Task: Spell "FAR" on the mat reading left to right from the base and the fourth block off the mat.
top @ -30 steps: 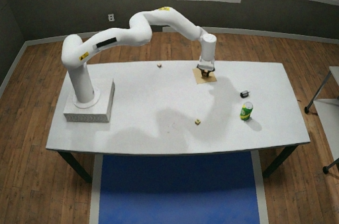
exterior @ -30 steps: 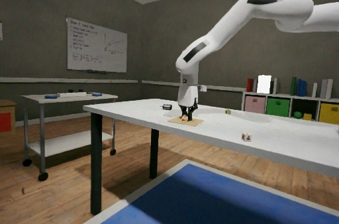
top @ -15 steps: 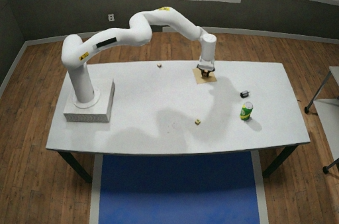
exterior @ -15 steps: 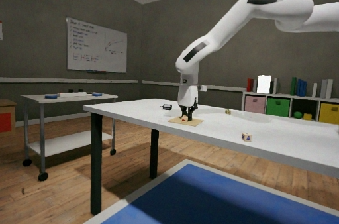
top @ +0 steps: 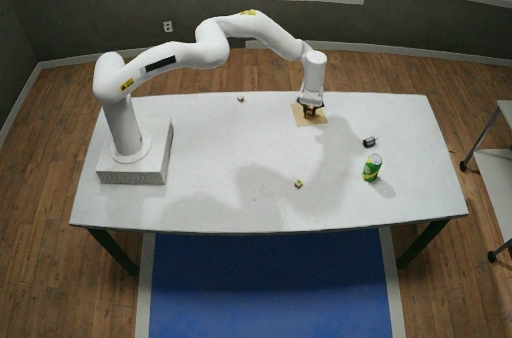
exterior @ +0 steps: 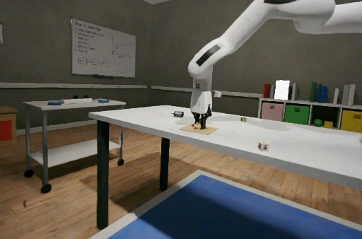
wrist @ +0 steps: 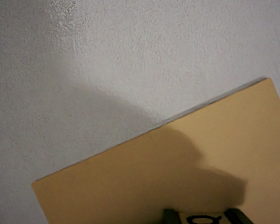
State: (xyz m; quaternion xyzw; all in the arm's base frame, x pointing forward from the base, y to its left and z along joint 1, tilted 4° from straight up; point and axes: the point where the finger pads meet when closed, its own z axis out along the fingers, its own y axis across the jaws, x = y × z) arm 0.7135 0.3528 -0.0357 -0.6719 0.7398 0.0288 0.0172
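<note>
Right now my hand is 20 mm above the tan mat and 10 mm to the right of it. Round my hand: green soda can: 300 mm to the right, 270 mm ahead, 40 mm above; small black object: 290 mm ahead, 130 mm to the right, 10 mm below.
</note>
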